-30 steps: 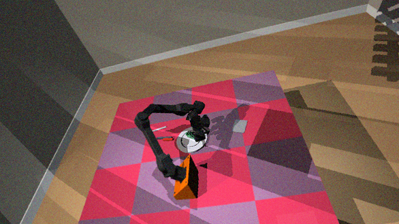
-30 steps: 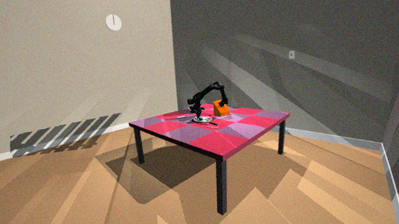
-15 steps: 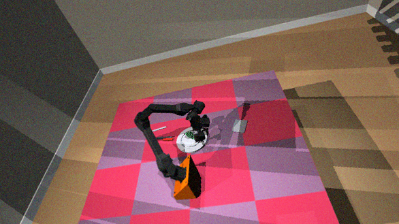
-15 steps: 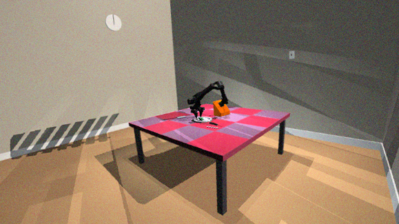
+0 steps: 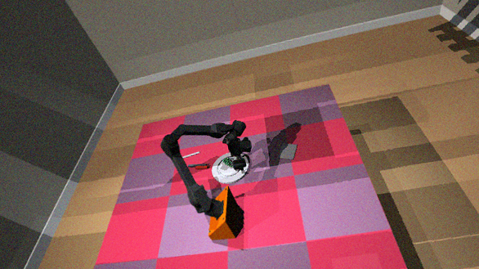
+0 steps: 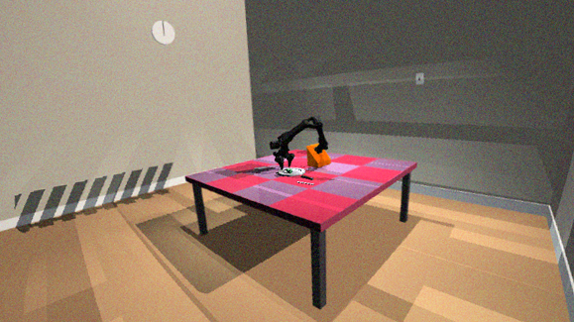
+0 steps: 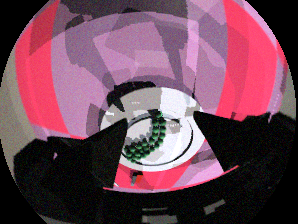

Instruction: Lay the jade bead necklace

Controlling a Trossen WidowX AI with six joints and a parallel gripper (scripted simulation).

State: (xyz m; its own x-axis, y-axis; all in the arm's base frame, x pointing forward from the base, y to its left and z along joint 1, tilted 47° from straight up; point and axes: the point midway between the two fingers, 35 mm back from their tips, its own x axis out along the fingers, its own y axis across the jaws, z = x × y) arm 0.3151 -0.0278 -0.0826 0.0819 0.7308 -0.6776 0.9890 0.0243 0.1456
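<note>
My gripper tip is 6 cm to the right of the round white bead board and 1 cm above it. Also, from my gripper tip: red-handled tool 24 cm to the left, 5 cm ahead, 2 cm below; then flat grey pad 25 cm to the right, 4 cm ahead, 2 cm below; then thin white rod 31 cm to the left, 15 cm ahead, 2 cm below.
</note>
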